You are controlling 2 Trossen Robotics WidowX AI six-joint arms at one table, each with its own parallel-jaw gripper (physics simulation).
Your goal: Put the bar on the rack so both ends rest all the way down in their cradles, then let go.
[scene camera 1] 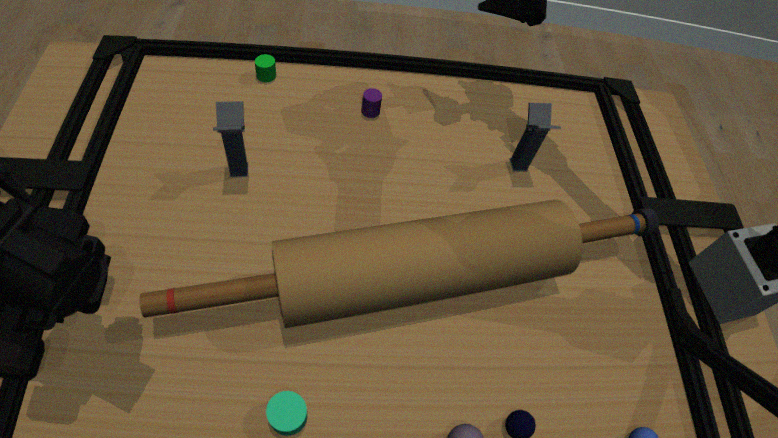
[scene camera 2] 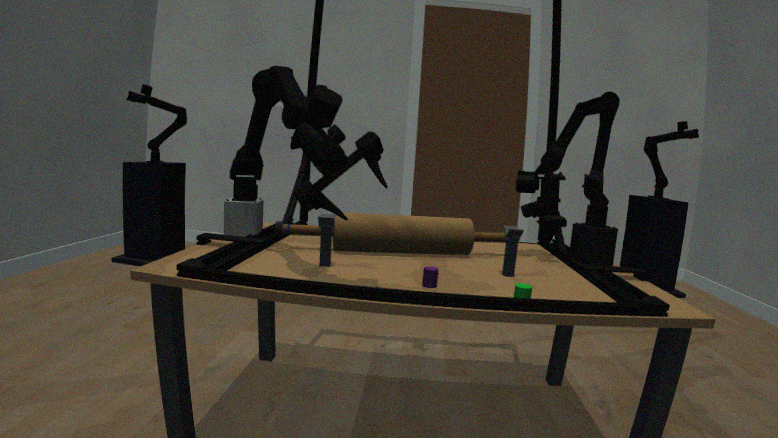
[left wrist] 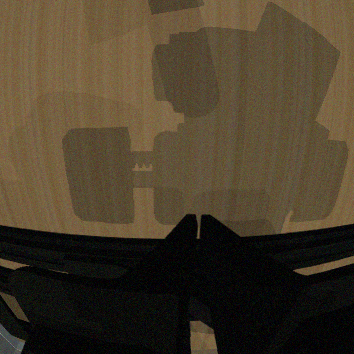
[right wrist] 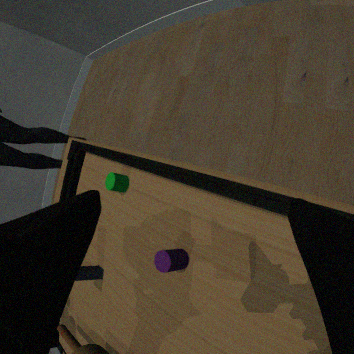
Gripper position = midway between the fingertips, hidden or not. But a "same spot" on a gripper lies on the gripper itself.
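You can see my left gripper in scene camera 1 (60, 318), and my left gripper is in scene camera 2 and the left wrist view too. The right wrist view does not show my left gripper, hidden by my right gripper. The spot on my left gripper (left wrist: 150, 300) is the same spot as (scene camera 2: 540, 223).
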